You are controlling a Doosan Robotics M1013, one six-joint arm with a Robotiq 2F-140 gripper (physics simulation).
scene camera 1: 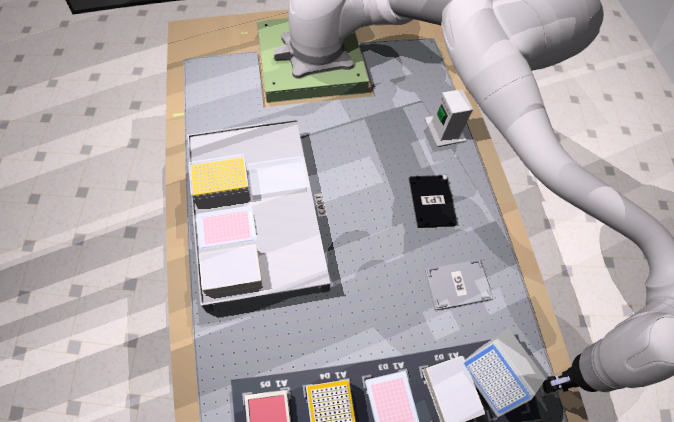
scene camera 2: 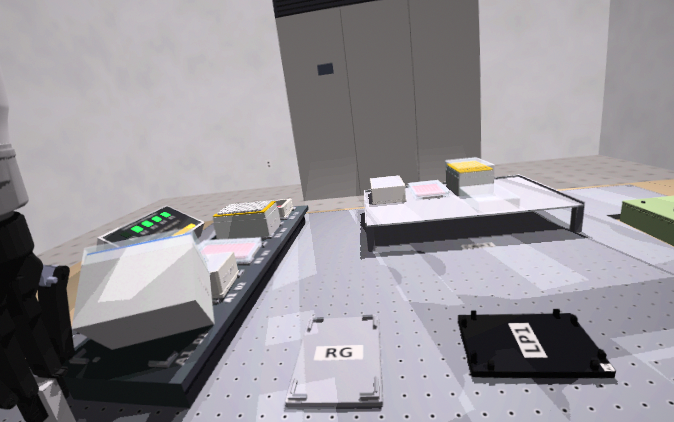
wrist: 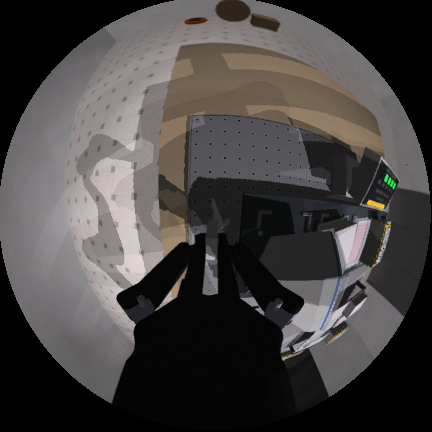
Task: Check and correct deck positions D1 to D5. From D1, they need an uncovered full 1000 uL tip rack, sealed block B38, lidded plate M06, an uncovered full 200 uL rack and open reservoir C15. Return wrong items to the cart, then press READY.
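Pixels of known places: gripper, between the fingertips: (scene camera 1: 542, 389) (wrist: 212, 227); arm's base, origin of its link: (scene camera 1: 316, 51).
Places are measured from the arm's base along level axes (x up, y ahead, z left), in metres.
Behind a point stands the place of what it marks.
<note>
A blue-topped tip rack (scene camera 1: 497, 377) (scene camera 2: 145, 290) @(x 0.094, y 0.969, z 0.170 m) (wrist: 305, 255) @(x 0.085, y 1.054, z 0.148 m) is tilted at D1, leaning toward the white-topped block (scene camera 1: 452, 390) @(x 0.055, y 0.995, z 0.019 m) (scene camera 2: 223, 275) @(x 0.041, y 0.935, z 0.046 m) at D2; a thin clear edge shows above its blue rim. My gripper (scene camera 1: 547, 385) @(x -0.025, y 1.061, z 0.249 m) (wrist: 212, 227) @(x -0.025, y 1.061, z 0.249 m) is shut and empty beside the rack's outer side. D3 holds a pink plate (scene camera 1: 392, 400) @(x 0.030, y 0.977, z -0.100 m) (scene camera 2: 235, 248), D4 a yellow-edged rack (scene camera 1: 330, 400) @(x 0.075, y 0.944, z -0.224 m) (scene camera 2: 245, 222) @(x 0.050, y 0.963, z -0.183 m), D5 a red-filled reservoir (scene camera 1: 268, 407) @(x 0.026, y 0.923, z -0.344 m). The console (scene camera 2: 155, 225) @(x 0.084, y 1.133, z -0.129 m) (wrist: 382, 185) @(x 0.083, y 1.134, z -0.088 m) shows several green lights and a yellow button, partly hidden in scene camera 2. Labels B38, M06 and C15 are unreadable.
The cart (scene camera 1: 290, 240) @(x 0.021, y 0.580, z -0.214 m) (scene camera 2: 545, 197) @(x 0.021, y 0.291, z -0.194 m) bears a clear-covered yellow rack (scene camera 1: 220, 177) @(x 0.092, y 0.420, z -0.338 m) (scene camera 2: 470, 175) @(x 0.071, y 0.429, z -0.280 m), a pink plate (scene camera 1: 227, 228) @(x 0.038, y 0.523, z -0.348 m), a white block (scene camera 1: 230, 267) @(x 0.064, y 0.627, z -0.356 m) and a clear flat piece (scene camera 1: 280, 175) @(x 0.046, y 0.421, z -0.201 m). The RG plate (scene camera 1: 472, 295) @(x -0.031, y 0.805, z 0.172 m), black LP1 plate (scene camera 1: 432, 215) @(x -0.029, y 0.582, z 0.151 m) and a small upright device (scene camera 1: 456, 117) @(x 0.068, y 0.369, z 0.279 m) stand on the table.
</note>
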